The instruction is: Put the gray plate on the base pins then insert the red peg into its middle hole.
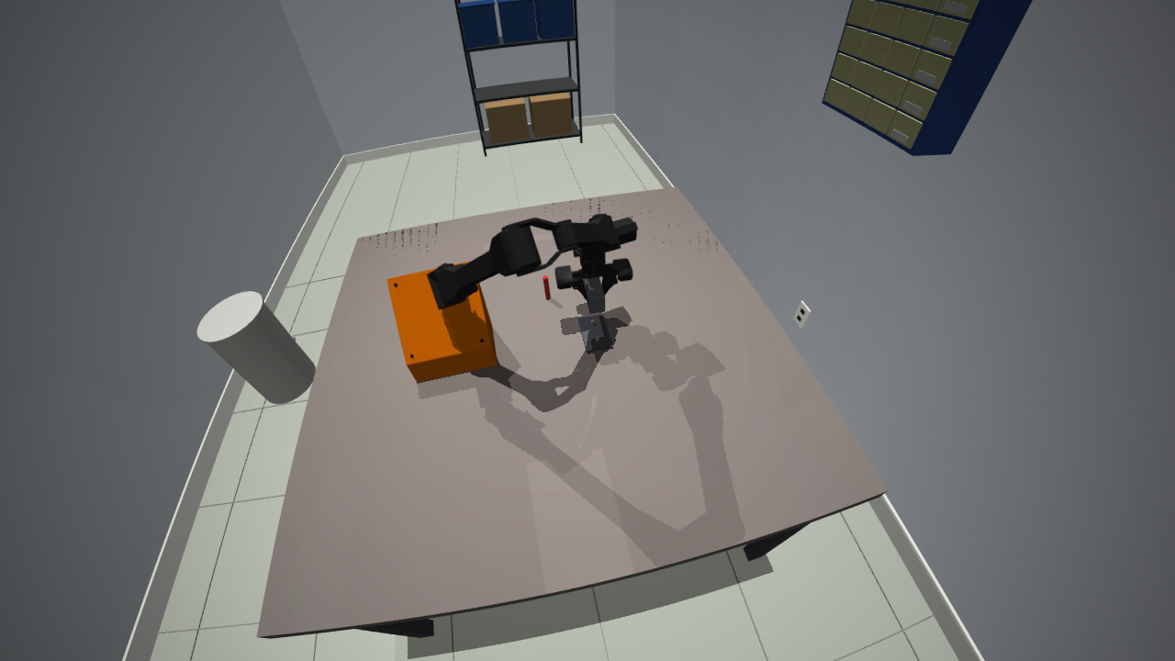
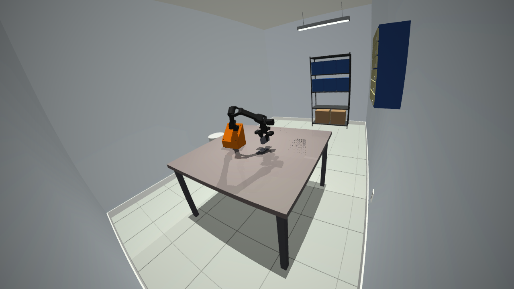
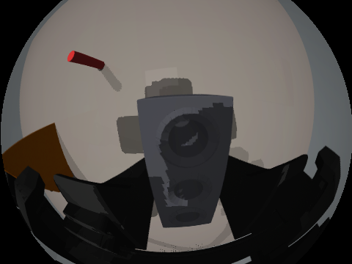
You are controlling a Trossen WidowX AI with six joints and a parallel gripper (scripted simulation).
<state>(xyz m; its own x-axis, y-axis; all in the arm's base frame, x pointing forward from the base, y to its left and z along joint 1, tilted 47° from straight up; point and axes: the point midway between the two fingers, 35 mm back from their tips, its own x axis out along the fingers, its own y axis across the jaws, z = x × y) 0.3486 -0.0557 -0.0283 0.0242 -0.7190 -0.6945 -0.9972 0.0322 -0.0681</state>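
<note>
Now: gripper tip 11 cm past the red peg, 12 cm to the right of it and 5 cm above it. From my gripper tip the other things lie so: gray plate (3 cm above).
</note>
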